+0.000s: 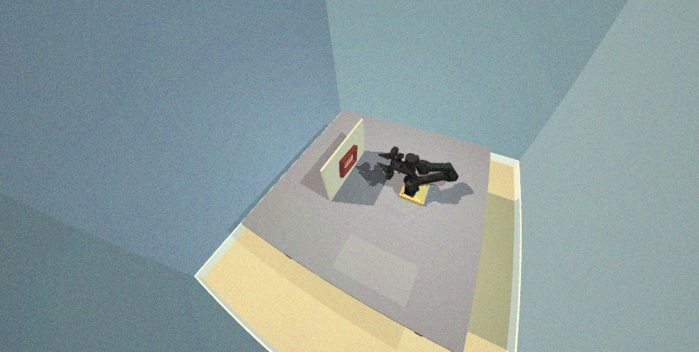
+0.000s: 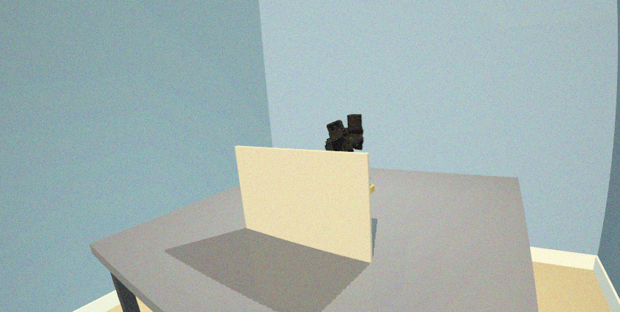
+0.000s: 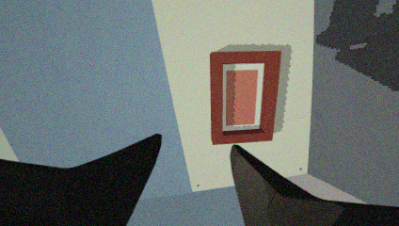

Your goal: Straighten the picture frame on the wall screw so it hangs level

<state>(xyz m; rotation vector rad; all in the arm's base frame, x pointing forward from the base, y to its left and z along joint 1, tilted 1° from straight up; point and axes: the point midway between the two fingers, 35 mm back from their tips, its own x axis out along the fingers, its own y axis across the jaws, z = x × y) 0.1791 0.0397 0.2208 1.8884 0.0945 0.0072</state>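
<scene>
The dark red picture frame is 190 mm ahead of my gripper tip, 90 mm below it and 40 mm to the left of it. The rest, counted from my gripper tip: cream wall panel (200 mm ahead, 100 mm below, 30 mm to the left).
</scene>
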